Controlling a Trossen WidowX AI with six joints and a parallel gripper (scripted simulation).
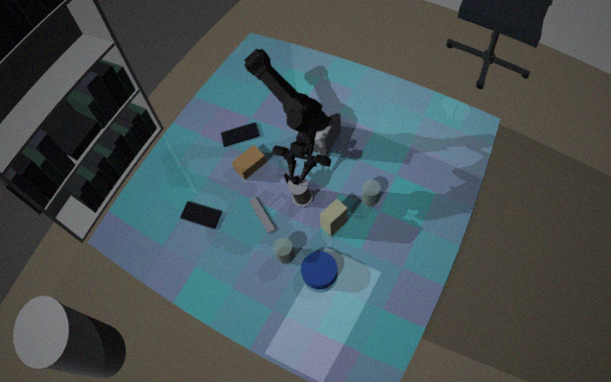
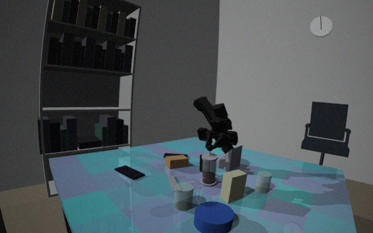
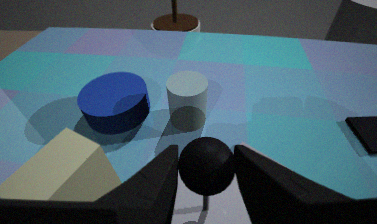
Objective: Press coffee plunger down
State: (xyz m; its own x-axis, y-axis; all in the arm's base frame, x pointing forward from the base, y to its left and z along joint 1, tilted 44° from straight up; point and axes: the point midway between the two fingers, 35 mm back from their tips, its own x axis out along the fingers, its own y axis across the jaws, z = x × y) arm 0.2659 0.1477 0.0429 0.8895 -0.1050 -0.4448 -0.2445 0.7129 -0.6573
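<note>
Now: gripper tip 2 cm past the coffee press, 2 cm to the left of it and 9 cm above it. The rest, counted from my gripper tip: orange box (5 cm behind, 26 cm to the right, 16 cm below).
</note>
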